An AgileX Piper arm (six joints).
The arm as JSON. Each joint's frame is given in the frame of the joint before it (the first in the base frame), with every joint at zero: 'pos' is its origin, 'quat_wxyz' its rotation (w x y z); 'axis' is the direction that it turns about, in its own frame. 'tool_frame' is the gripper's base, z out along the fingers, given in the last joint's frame.
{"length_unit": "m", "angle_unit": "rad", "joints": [
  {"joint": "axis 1", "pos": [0.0, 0.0, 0.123], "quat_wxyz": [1.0, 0.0, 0.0, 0.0], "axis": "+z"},
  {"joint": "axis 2", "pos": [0.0, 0.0, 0.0], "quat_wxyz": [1.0, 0.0, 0.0, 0.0], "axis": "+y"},
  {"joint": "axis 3", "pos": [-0.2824, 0.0, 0.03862], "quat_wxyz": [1.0, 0.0, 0.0, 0.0], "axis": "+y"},
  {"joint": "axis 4", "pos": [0.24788, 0.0, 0.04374], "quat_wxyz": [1.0, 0.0, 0.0, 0.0], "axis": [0.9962, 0.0, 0.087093]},
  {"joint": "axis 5", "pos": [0.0, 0.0, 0.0], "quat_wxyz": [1.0, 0.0, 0.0, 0.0], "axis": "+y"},
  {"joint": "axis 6", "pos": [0.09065, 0.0, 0.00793], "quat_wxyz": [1.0, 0.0, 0.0, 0.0], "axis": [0.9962, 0.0, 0.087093]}
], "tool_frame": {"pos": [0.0, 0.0, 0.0], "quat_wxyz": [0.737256, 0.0, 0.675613, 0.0]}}
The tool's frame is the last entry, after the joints.
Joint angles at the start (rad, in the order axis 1, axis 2, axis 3, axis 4, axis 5, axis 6):
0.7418, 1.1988, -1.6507, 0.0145, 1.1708, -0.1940
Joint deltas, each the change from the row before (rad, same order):
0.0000, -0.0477, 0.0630, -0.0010, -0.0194, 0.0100
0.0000, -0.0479, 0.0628, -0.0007, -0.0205, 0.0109
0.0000, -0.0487, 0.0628, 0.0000, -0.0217, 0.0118
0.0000, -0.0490, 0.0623, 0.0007, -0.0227, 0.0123
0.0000, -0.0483, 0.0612, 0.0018, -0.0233, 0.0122
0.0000, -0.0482, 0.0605, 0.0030, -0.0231, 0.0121
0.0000, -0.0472, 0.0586, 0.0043, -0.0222, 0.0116
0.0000, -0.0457, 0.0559, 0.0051, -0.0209, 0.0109
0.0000, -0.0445, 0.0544, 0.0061, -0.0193, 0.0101
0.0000, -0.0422, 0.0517, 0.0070, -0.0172, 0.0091
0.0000, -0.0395, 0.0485, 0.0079, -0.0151, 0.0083
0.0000, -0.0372, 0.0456, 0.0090, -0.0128, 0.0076
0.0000, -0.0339, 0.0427, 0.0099, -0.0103, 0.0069
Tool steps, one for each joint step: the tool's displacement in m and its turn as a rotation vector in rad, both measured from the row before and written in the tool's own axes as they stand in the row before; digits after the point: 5 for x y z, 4 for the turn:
0.01122, 0.00211, -0.00488, 0.0018, -0.0038, 0.0098
0.01154, 0.00207, -0.00457, 0.0017, -0.0054, 0.0108
0.01189, 0.00205, -0.00443, 0.0013, -0.0075, 0.0120
0.01212, 0.00199, -0.00421, 0.0009, -0.0094, 0.0128
0.01218, 0.00193, -0.00377, 0.0000, -0.0105, 0.0132
0.01238, 0.00188, -0.00346, -0.0011, -0.0110, 0.0138
0.01232, 0.00179, -0.00312, -0.0023, -0.0111, 0.0140
0.01207, 0.00165, -0.00281, -0.0030, -0.0111, 0.0138
0.01206, 0.00154, -0.00237, -0.0040, -0.0098, 0.0137
0.01175, 0.00141, -0.00186, -0.0049, -0.0082, 0.0134
0.01127, 0.00127, -0.00138, -0.0057, -0.0066, 0.0132
0.01085, 0.00117, -0.00101, -0.0067, -0.0049, 0.0133
0.01037, 0.00104, -0.00040, -0.0075, -0.0020, 0.0133

